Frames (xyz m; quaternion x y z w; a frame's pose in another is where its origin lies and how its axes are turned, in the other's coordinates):
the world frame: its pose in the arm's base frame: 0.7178 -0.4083 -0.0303 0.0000 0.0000 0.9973 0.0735
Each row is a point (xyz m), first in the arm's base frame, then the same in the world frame.
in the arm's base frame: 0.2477 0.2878 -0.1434
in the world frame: 0.5671 -0.6197 -0.1131
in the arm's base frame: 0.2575 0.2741 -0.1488
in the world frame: 0.5554 -0.6075 -0.1185
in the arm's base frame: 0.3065 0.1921 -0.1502
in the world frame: 0.4949 -0.5336 -0.1199
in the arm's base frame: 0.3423 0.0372 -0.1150
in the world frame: 0.4368 -0.3856 -0.0847
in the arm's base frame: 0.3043 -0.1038 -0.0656
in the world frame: 0.4537 -0.2406 -0.0353
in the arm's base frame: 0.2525 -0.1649 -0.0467
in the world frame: 0.4960 -0.1726 -0.0164
